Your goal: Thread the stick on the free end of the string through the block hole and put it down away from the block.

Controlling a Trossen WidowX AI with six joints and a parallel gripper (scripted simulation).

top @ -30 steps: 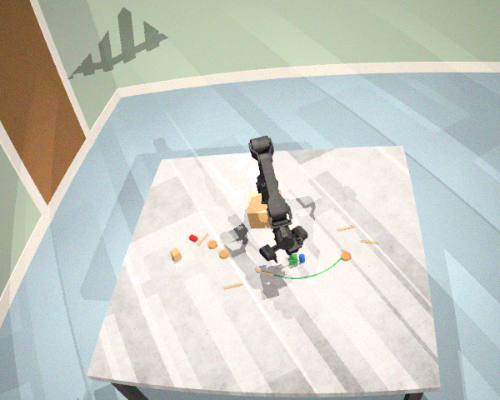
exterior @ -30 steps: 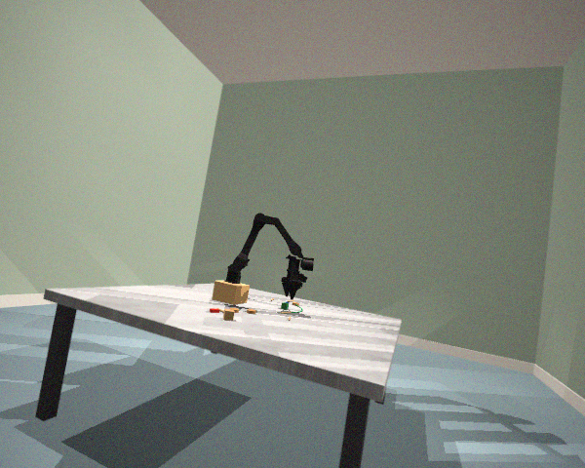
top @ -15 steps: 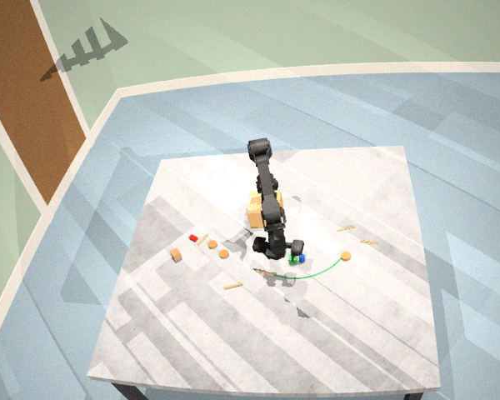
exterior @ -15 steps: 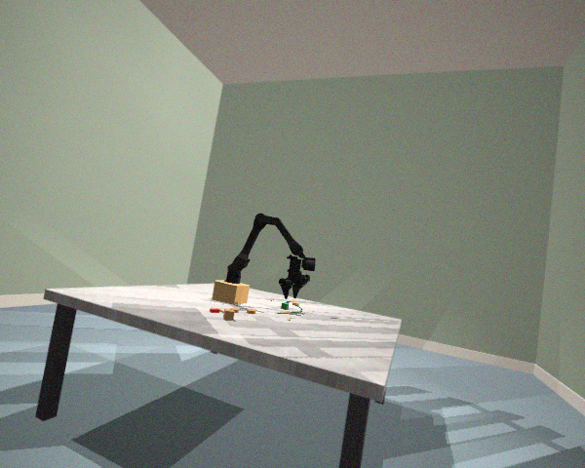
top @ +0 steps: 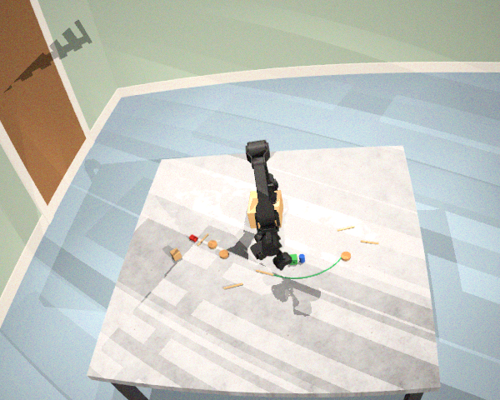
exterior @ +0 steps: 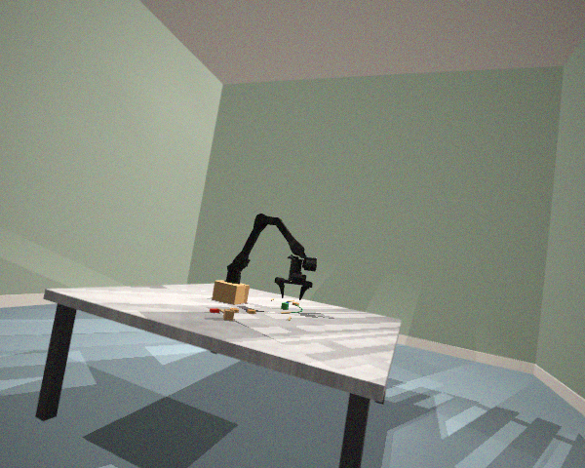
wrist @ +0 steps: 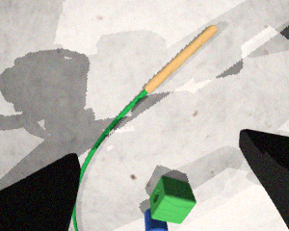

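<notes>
The thin wooden stick is 1 cm ahead of my gripper tip, 4 cm to the right of it and 6 cm below it. The rest, counted from my gripper tip: green cube: 5 cm behind, 6 cm to the left, 5 cm below; then blue cylinder: 6 cm behind, 10 cm to the left, 5 cm below; then round wooden button: 7 cm behind, 27 cm to the left, 6 cm below.
</notes>
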